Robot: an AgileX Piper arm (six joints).
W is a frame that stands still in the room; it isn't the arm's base.
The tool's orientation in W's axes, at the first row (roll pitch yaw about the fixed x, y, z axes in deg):
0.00, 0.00, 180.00
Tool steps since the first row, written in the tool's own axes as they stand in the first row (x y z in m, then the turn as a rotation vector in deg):
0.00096, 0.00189, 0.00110, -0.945, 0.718, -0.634
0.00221, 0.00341, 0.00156, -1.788, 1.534, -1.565
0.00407, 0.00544, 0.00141, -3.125, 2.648, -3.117
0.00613, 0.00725, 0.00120, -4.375, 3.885, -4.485
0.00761, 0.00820, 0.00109, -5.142, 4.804, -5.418
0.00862, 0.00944, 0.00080, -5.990, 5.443, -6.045
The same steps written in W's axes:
-0.00096, -0.00189, 0.00110, 0.945, -0.718, -0.634
-0.00221, -0.00341, 0.00156, 1.788, -1.534, -1.565
-0.00407, -0.00544, 0.00141, 3.125, -2.648, -3.117
-0.00613, -0.00725, 0.00120, 4.375, -3.885, -4.485
-0.00761, -0.00820, 0.00109, 5.142, -4.804, -5.418
-0.00862, -0.00944, 0.00080, 5.990, -5.443, -6.045

